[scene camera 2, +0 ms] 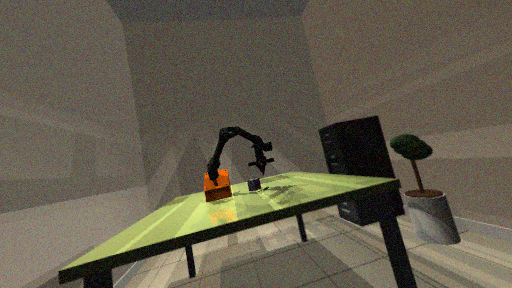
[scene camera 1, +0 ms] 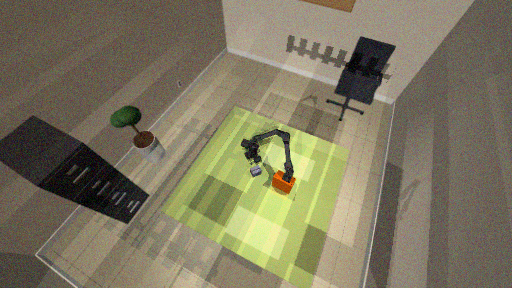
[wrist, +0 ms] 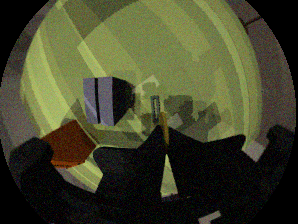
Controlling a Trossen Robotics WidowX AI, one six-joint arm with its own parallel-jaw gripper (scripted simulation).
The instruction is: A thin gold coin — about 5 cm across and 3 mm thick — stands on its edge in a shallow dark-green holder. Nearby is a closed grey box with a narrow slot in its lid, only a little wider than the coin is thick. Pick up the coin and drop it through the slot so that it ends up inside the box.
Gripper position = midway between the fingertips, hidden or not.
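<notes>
Gold coin held by my gripper [wrist: 160, 127].
</notes>
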